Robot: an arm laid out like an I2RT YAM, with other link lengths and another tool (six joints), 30 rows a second.
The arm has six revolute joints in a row. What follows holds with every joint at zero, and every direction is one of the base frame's.
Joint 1 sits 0.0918 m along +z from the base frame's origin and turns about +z.
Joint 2 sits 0.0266 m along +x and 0.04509 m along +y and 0.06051 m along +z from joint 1 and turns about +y.
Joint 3 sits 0.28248 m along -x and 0.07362 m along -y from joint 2 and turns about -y.
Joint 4 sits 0.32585 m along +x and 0.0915 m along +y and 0.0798 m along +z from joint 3 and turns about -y.
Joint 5 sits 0.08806 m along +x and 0.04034 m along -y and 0.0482 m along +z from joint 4 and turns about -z.
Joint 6 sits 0.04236 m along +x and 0.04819 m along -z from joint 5 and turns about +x.
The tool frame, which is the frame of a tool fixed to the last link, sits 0.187 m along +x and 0.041 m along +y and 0.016 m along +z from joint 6; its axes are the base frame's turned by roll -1.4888, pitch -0.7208 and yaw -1.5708 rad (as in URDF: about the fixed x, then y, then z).
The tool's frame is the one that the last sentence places.
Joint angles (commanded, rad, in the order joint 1, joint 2, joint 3, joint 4, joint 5, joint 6), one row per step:
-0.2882, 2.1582, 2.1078, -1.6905, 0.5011, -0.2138
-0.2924, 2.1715, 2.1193, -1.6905, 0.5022, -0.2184
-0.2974, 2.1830, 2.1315, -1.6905, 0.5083, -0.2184
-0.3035, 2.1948, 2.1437, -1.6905, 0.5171, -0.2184
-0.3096, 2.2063, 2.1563, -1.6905, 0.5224, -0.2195
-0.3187, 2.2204, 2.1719, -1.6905, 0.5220, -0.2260
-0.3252, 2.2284, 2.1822, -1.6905, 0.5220, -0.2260
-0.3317, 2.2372, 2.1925, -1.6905, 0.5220, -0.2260
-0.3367, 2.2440, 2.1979, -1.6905, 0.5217, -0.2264
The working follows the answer.
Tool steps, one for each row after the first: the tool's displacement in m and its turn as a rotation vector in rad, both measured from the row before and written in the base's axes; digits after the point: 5 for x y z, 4 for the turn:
0.00156, -0.00274, -0.00252, 0.0008, 0.0040, 0.0000
0.00147, -0.00432, -0.00121, -0.0060, 0.0011, -0.0040
0.00106, -0.00539, -0.00117, -0.0084, 0.0022, -0.0046
0.00124, -0.00466, -0.00120, -0.0050, 0.0010, -0.0043
0.00133, -0.00489, -0.00196, 0.0018, 0.0012, -0.0036
0.00090, -0.00361, -0.00072, -0.0007, -0.0022, -0.0065
0.00085, -0.00362, -0.00110, -0.0005, -0.0014, -0.0065
0.00005, -0.00252, -0.00161, 0.0009, 0.0014, -0.0047

Tool pose at each row, in the base's axes (x y z in m, rotation vector in rad; rounded; the steps above come from the unrounded poses):
0.43365, -0.18012, 0.14392, 2.4407, -1.1408, -0.0591
0.43521, -0.18286, 0.14141, 2.4402, -1.1393, -0.0644
0.43668, -0.18718, 0.14019, 2.4325, -1.1423, -0.0634
0.43774, -0.19258, 0.13902, 2.4219, -1.1450, -0.0625
0.43898, -0.19724, 0.13782, 2.4149, -1.1486, -0.0622
0.44030, -0.20213, 0.13586, 2.4140, -1.1528, -0.0659
0.44121, -0.20574, 0.13514, 2.4104, -1.1615, -0.0649
0.44205, -0.20936, 0.13404, 2.4067, -1.1699, -0.0650
0.44211, -0.21188, 0.13243, 2.4043, -1.1752, -0.0686

